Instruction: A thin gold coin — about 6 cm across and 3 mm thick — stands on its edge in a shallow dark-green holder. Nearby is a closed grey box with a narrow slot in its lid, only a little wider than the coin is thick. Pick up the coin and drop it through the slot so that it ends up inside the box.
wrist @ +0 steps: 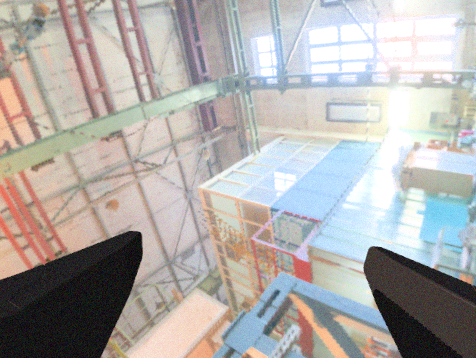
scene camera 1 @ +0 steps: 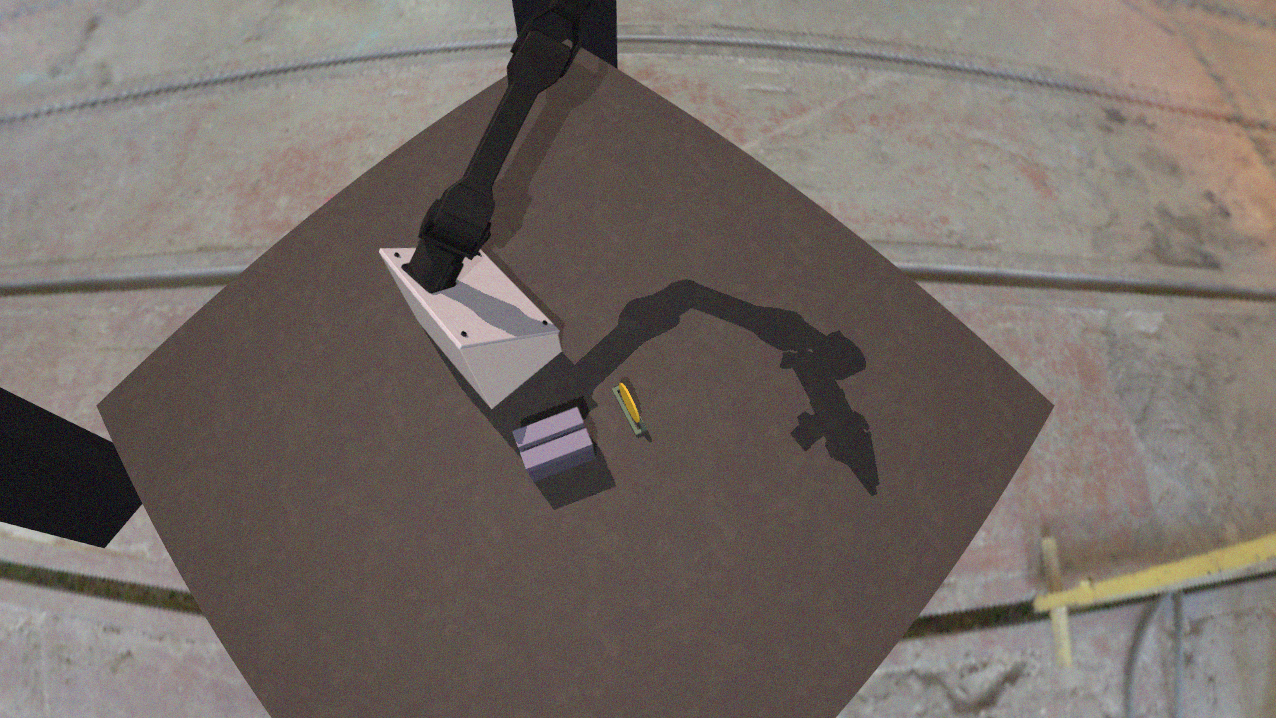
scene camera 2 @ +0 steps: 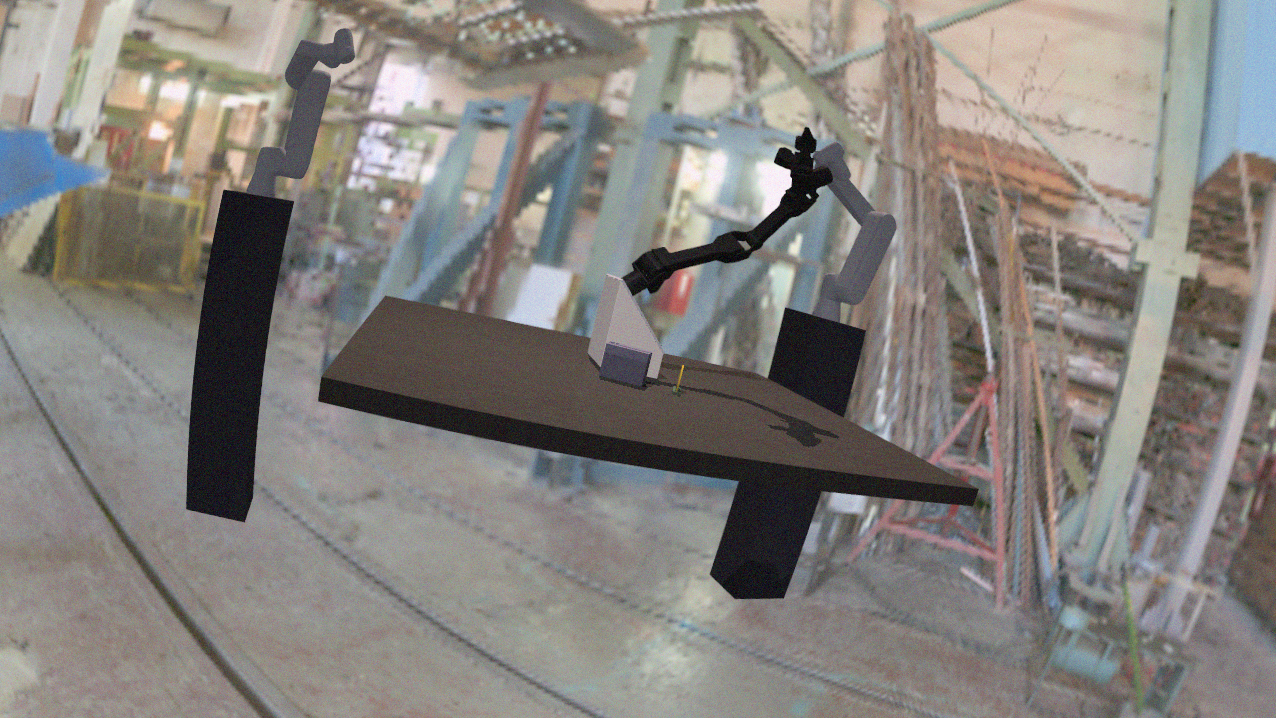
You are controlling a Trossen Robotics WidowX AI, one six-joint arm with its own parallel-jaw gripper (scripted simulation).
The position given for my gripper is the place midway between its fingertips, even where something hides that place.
My gripper [scene camera 2: 806,135] is open and holds nothing.
My gripper shows as well in the wrist view [wrist: 257,252].
